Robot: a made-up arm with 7 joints.
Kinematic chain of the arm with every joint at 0, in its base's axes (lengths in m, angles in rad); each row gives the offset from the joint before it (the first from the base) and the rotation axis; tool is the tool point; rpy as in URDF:
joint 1: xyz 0 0 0.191 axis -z
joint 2: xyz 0 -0.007 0.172 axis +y
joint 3: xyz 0 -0.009 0.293 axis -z
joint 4: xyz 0 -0.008 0.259 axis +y
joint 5: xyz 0 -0.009 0.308 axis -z
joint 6: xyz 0 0 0.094 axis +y
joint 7: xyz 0 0 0.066 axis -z
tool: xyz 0 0 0 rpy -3.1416 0 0
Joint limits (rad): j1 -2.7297..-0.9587 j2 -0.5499..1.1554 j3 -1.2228..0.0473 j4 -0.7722..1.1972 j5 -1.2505..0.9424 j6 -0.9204..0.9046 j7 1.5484..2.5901
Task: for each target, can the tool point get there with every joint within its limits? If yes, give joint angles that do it. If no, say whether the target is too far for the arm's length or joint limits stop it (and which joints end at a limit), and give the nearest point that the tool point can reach.
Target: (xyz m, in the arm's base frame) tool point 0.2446 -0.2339 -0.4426
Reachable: no: joint limits stop it (at a limit: joint 1, joint 2, joint 3, joint 4, joint 6) | nearest point 0.5033 0.6033 0.2397 | short by 1.111 m
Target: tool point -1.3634 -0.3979 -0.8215
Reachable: no: too far | nearest point -0.8030 0.1188 0.2975 | short by 1.354 m
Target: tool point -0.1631 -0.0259 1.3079
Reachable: yes | joints -2.3420 -0.1711 -0.5921 0.6812 -0.1716 0.0164 2.2277
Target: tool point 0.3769 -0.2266 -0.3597
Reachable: no: joint limits stop it (at a limit: joint 1, joint 2, joint 3, joint 4, joint 6) | nearest point 0.5089 0.6008 0.2412 | short by 1.031 m
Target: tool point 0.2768 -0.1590 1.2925
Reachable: yes | joints -2.1977 -0.1173 -0.3925 -0.5516 0.5487 0.6254 2.5051
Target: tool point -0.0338 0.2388 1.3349
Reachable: yes | joints -1.6561 0.1710 -0.7531 0.0647 0.2435 0.7460 1.6935
